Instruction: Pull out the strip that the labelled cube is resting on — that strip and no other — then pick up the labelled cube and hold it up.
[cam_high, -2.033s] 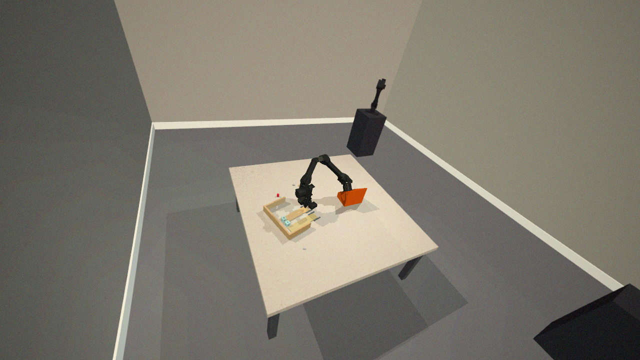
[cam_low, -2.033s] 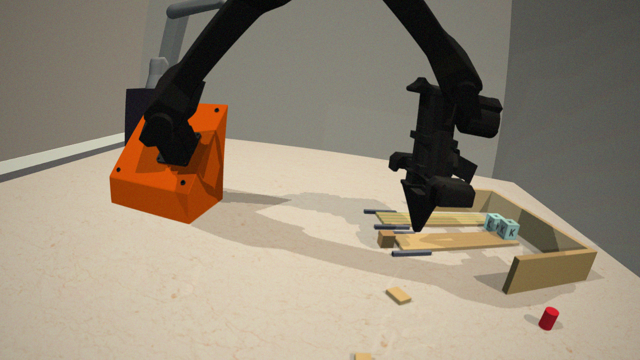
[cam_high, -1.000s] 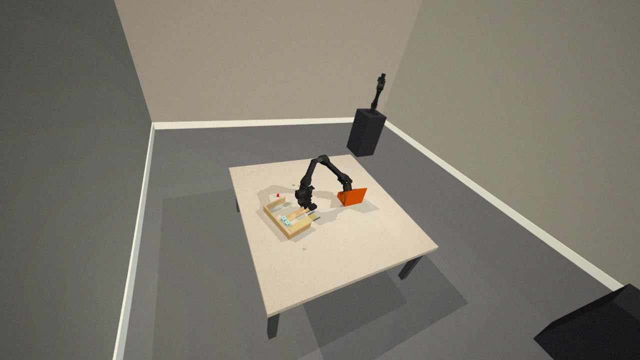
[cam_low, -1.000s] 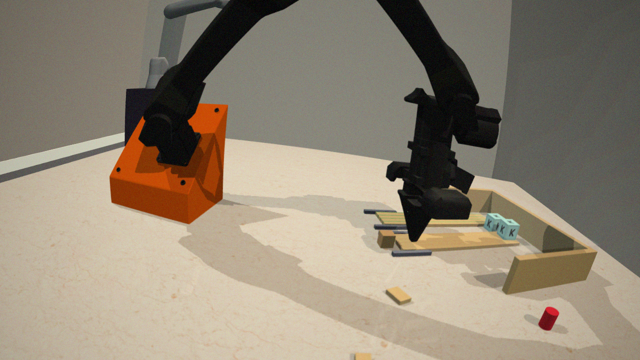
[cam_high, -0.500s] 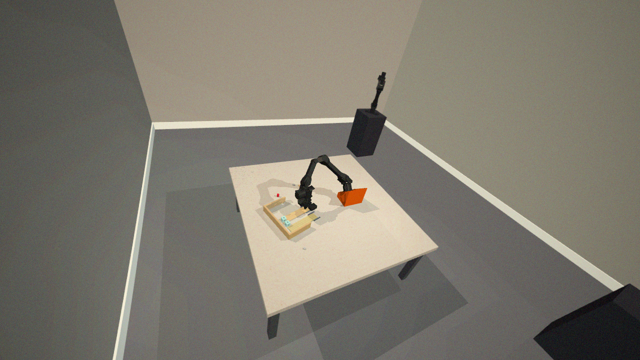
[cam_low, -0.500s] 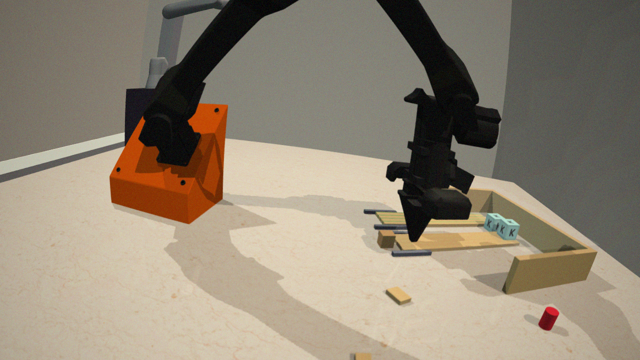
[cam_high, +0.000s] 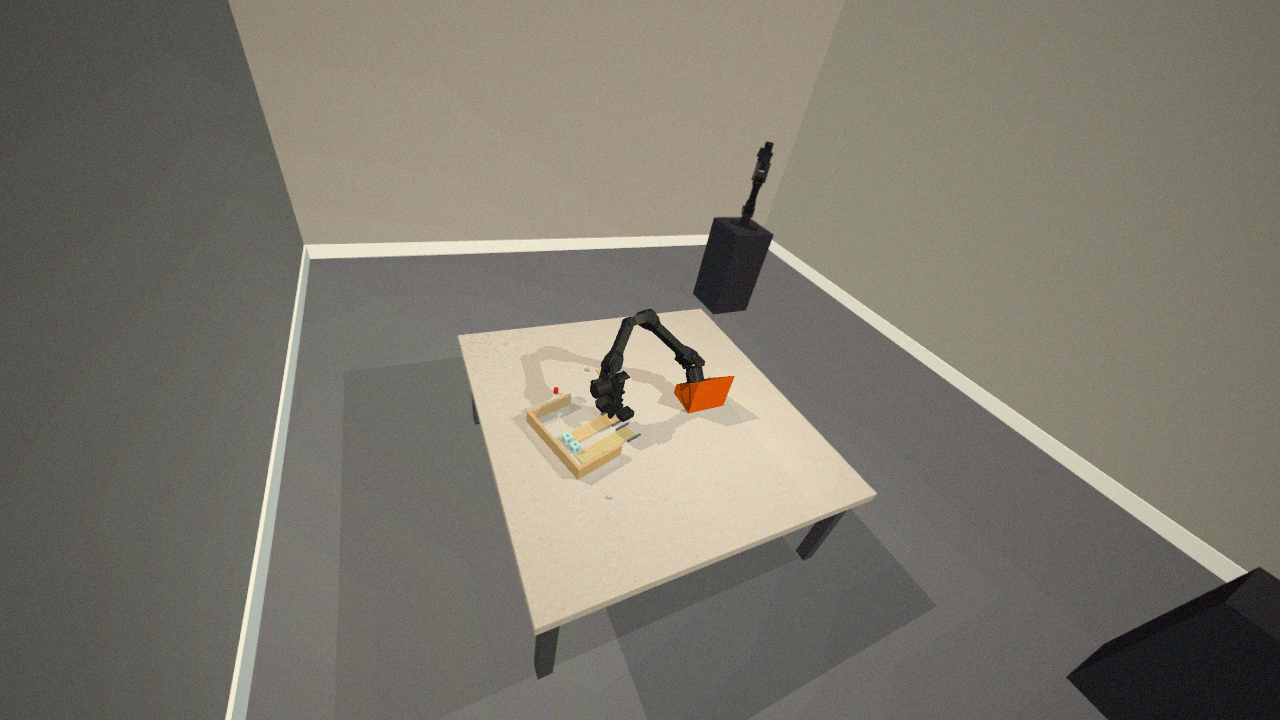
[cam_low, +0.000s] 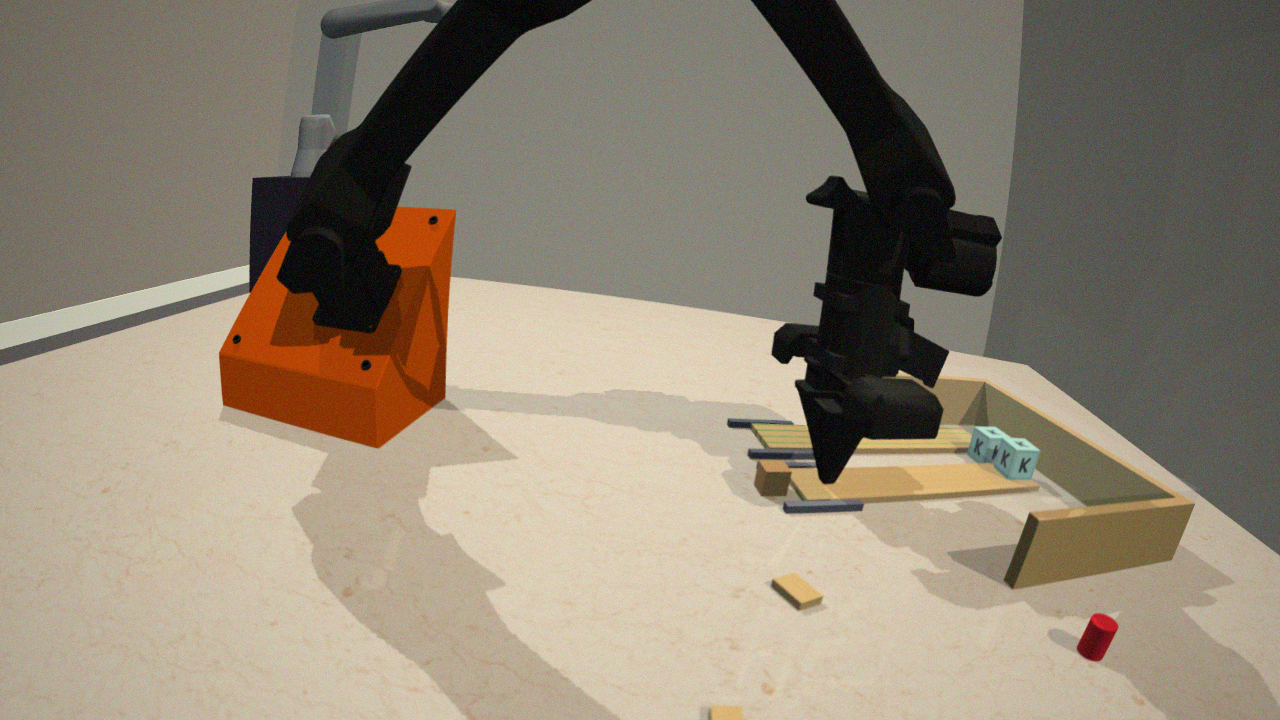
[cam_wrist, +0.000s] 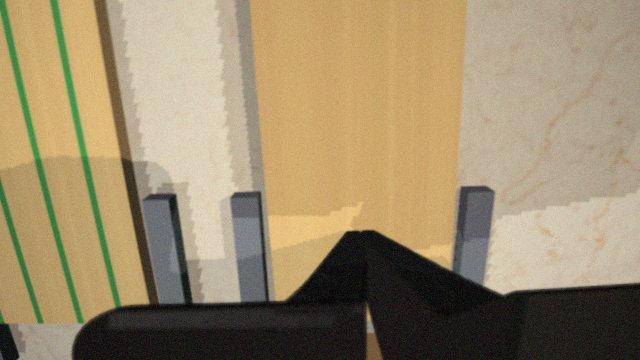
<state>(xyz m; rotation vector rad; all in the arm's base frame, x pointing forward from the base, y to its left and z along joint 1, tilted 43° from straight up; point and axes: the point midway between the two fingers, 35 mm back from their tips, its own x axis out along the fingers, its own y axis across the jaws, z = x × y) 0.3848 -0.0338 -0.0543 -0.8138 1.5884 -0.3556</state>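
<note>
The plain wooden strip lies 9 cm ahead of my gripper tip and 3 cm to the left of it. The rest, counted from my gripper tip: grey disc (33 cm to the left, 14 cm ahead); small tan block (4 cm behind, 2 cm to the right); red cylinder (20 cm to the right, 16 cm ahead, 1 cm above).
</note>
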